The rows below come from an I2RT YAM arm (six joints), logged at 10 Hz.
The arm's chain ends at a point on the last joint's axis. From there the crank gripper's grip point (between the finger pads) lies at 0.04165 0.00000 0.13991 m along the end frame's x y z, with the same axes.
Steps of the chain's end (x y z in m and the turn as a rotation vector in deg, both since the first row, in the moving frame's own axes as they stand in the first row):
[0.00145, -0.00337, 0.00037, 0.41, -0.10, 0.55]
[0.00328, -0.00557, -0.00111, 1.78, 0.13, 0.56]
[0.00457, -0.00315, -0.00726, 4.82, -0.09, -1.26]
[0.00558, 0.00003, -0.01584, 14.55, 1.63, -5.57]
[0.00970, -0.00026, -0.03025, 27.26, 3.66, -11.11]
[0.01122, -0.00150, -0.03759, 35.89, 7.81, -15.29]
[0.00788, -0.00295, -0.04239, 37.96, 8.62, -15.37]
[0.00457, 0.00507, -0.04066, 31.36, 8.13, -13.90]
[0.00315, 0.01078, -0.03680, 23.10, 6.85, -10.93]
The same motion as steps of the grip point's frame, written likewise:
[0.00121, -0.00397, 0.00044, 0.41, -0.10, 0.55]
[0.00362, -0.00951, -0.00127, 1.78, 0.13, 0.56]
[0.00421, -0.01582, -0.00773, 4.82, -0.09, -1.26]
[0.00758, -0.03910, -0.02206, 14.55, 1.63, -5.57]
[0.01108, -0.07184, -0.05044, 27.26, 3.66, -11.11]
[0.01577, -0.09324, -0.07378, 35.89, 7.81, -15.29]
[0.01333, -0.09854, -0.08253, 37.96, 8.62, -15.37]
[0.01260, -0.07701, -0.07055, 31.36, 8.13, -13.90]
[0.01297, -0.05189, -0.05533, 23.10, 6.85, -10.93]

